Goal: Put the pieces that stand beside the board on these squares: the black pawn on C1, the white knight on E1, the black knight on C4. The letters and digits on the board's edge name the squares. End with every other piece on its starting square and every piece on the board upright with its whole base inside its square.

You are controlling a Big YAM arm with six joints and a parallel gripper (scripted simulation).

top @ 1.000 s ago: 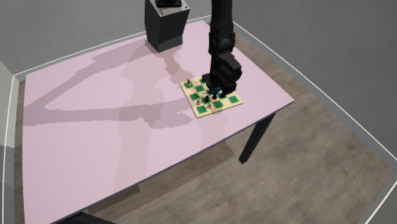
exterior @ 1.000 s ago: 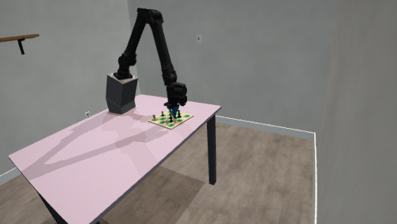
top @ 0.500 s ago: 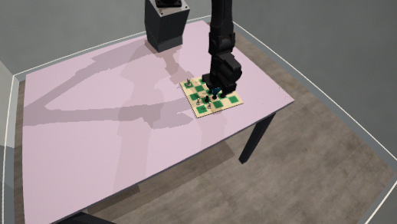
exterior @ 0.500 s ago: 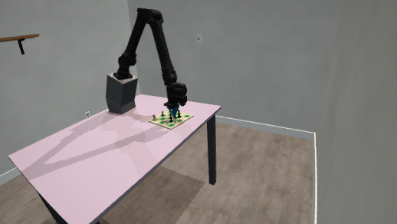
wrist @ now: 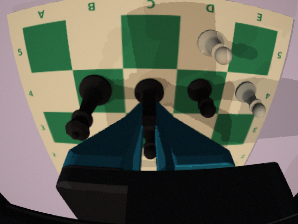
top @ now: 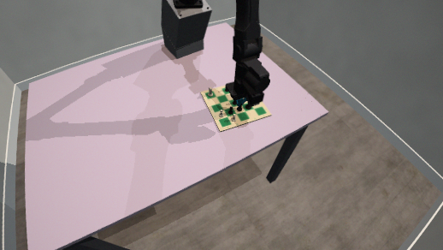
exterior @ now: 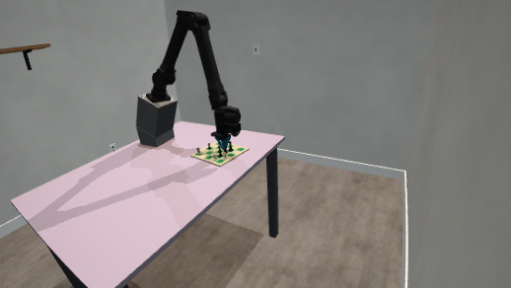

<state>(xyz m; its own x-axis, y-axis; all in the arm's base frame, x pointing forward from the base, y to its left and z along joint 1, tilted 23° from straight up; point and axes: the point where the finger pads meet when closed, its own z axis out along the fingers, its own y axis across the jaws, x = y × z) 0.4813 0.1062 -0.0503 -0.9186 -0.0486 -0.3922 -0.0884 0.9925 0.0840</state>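
Right now the black knight is 1 cm below my hand. Round my hand: white knight 11 cm behind, 9 cm to the right, 1 cm below; then chessboard 3 cm behind, 3 cm below.
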